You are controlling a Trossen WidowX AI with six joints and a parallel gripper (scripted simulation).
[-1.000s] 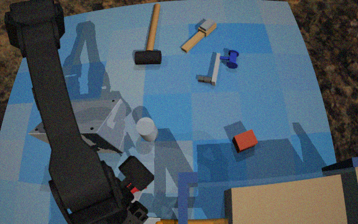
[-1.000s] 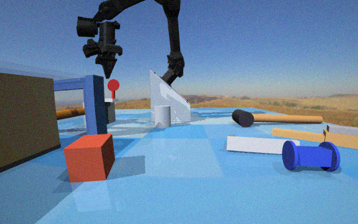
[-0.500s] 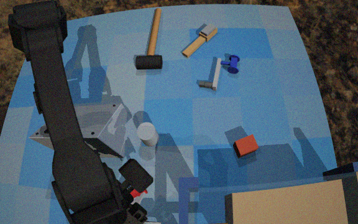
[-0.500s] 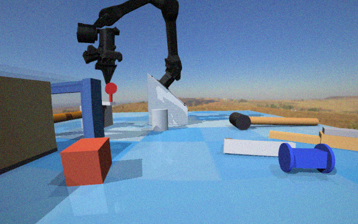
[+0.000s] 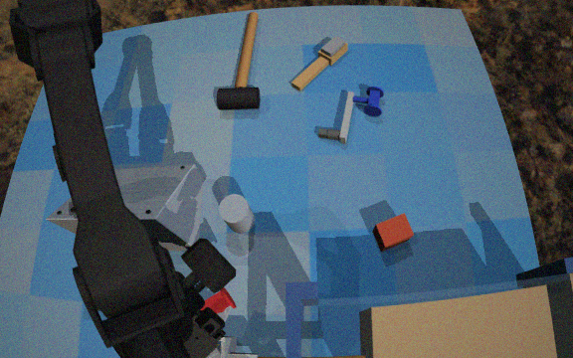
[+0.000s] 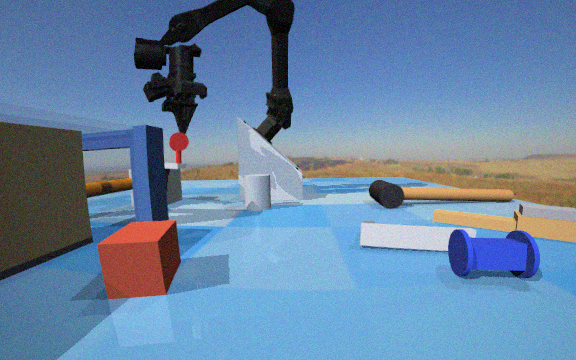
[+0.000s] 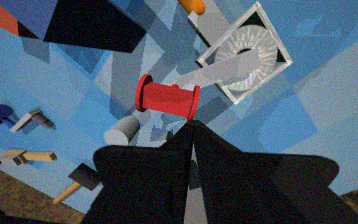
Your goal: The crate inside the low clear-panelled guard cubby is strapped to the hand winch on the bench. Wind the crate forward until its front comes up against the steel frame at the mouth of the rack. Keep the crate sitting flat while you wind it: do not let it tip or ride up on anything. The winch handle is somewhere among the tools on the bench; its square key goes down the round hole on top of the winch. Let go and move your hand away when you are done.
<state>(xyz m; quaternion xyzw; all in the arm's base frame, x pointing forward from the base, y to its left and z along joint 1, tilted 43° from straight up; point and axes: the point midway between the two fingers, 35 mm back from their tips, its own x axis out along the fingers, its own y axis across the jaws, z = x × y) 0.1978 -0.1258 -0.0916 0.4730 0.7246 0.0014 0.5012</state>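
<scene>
Right now the red grip is 40 mm below my gripper tip, 30 mm ahead of it and 10 mm to the left of it. Also, from my gripper tip: crank with blue grip: 430 mm to the left, 260 mm ahead, 150 mm below; frame: 150 mm ahead, 80 mm to the right, 60 mm below; winch: 140 mm below, 100 mm to the right, 20 mm behind.
</scene>
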